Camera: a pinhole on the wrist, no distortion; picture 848 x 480 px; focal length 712.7 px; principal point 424.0 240.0 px. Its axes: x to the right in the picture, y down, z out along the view. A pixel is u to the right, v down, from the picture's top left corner.
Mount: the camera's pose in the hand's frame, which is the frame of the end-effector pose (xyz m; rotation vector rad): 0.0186 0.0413 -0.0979 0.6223 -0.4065 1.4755
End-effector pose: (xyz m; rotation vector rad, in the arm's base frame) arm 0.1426 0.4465 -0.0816 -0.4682 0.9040 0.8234
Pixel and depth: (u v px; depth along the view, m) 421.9 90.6 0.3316
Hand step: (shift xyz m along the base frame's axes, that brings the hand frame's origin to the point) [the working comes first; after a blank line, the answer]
In the camera's frame: -0.0010 -0.0695 0.3316

0.2480 0.0556 -0.0185
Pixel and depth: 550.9 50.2 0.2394
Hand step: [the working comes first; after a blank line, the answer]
In the camera's frame: 0.0426 -0.0638 0.2394

0.1491 0.0757 -0.0341
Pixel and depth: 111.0 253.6 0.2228
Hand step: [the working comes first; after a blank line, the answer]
In the camera's frame: -0.0978 0.0043 0.2228

0.1570 -0.0799 -0.0146
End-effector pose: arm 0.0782 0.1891 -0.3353 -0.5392 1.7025 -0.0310
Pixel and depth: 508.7 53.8 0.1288
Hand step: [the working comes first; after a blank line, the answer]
In the camera's frame: 0.0153 -0.0337 0.1288

0.0082 -0.0452 -0.0568
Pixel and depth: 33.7 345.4 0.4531
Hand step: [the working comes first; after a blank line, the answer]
In the camera's frame: -0.2481 0.0670 0.4531

0.2523 -0.3496 0.1233
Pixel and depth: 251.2 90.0 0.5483
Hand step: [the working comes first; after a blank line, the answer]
In the camera's frame: -0.1329 -0.1154 0.5483

0.3318 -0.3586 -0.0986
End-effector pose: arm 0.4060 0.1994 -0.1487 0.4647 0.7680 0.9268
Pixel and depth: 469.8 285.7 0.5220
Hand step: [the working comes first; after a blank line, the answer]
In the camera's frame: 0.0335 0.0335 0.5220

0.4079 -0.1051 0.0329
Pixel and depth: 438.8 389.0 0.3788
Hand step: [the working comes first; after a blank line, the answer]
In the camera's frame: 0.0079 0.0792 0.3788

0.2564 -0.1192 0.0226
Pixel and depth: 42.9 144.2 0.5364
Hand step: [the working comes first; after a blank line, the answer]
In the camera's frame: -0.2868 -0.0721 0.5364

0.4274 -0.1662 -0.2985
